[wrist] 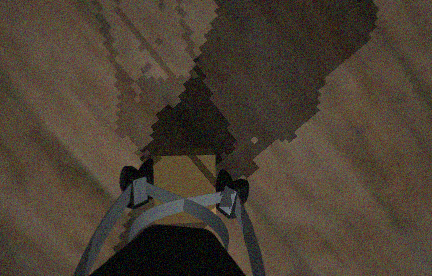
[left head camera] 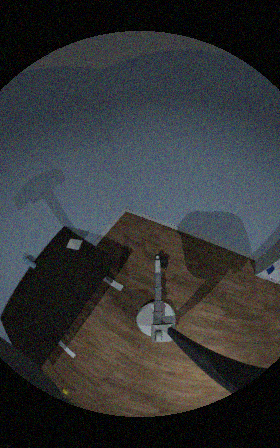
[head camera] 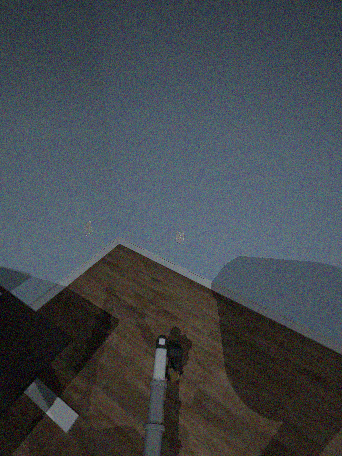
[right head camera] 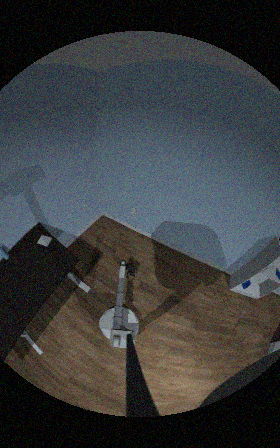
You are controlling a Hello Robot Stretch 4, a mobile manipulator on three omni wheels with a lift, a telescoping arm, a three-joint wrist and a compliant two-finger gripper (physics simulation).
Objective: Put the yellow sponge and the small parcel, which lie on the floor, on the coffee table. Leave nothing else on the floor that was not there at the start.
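Frame: origin at the robot's base, x ahead, y left, z up, level; millimetres.
Seen in the pictures: gripper, fingertip midpoint: point(wrist: 186, 179) point(left head camera: 161, 269) point(head camera: 173, 375) point(right head camera: 129, 276).
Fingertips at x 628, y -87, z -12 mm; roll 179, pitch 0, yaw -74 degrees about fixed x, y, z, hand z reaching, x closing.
Note:
A point is followed by its place in that frame.
The small parcel point(wrist: 175, 169) @(x 642, y -73, z 26 mm), a tan box with a darker diagonal line, shows in the wrist view at the lower middle. My gripper point(wrist: 186, 179) @(x 628, y -87, z -12 mm) point(head camera: 174, 373) @(x 628, y -87, z -12 mm) is shut on it, with one dark fingertip against each side. The gripper is low over the floor; whether the parcel touches the floor cannot be told. The lower part of the parcel is hidden behind the finger strips. A small yellow thing point(left head camera: 65, 392), likely the sponge, lies on the floor at the bottom left of the left head view. A dark table point(left head camera: 50, 290) @(x 106, y 870, z 693 mm) point(right head camera: 30, 280) @(x 175, y 725, z 693 mm) stands at the left; it may be the coffee table.
A white flat thing point(left head camera: 75, 244) @(x 575, y 740, z 702 mm) point(right head camera: 44, 240) @(x 579, y 753, z 702 mm) lies on the dark table, and a light blue thing point(left head camera: 30, 261) @(x 288, y 1178, z 780 mm) is at its far edge. A white piece of furniture with blue spots point(right head camera: 255, 287) @(x 171, y -2292, z 73 mm) stands at the right. Walls point(head camera: 170, 150) @(x 1549, y 54, z 1048 mm) meet in a corner beyond the arm.

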